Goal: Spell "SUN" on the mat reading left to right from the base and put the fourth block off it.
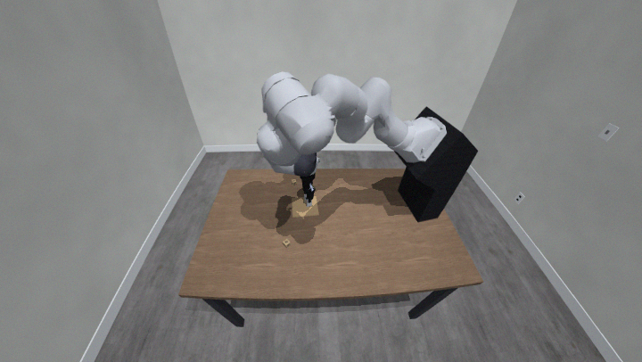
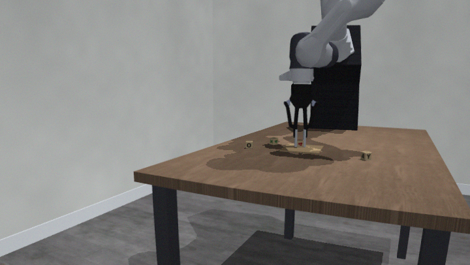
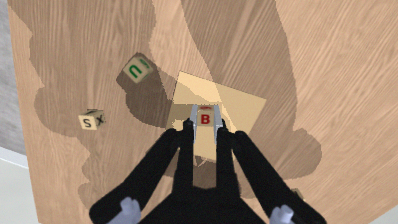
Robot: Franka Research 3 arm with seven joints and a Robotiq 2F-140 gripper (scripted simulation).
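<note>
Right now my hand is 40 mm above the tan mat, 20 mm short of it and 10 mm to the right of it. Round my hand: S block 180 mm to the right, 60 mm ahead, 30 mm below; then U block 110 mm to the right, 40 mm behind, 30 mm below.
</note>
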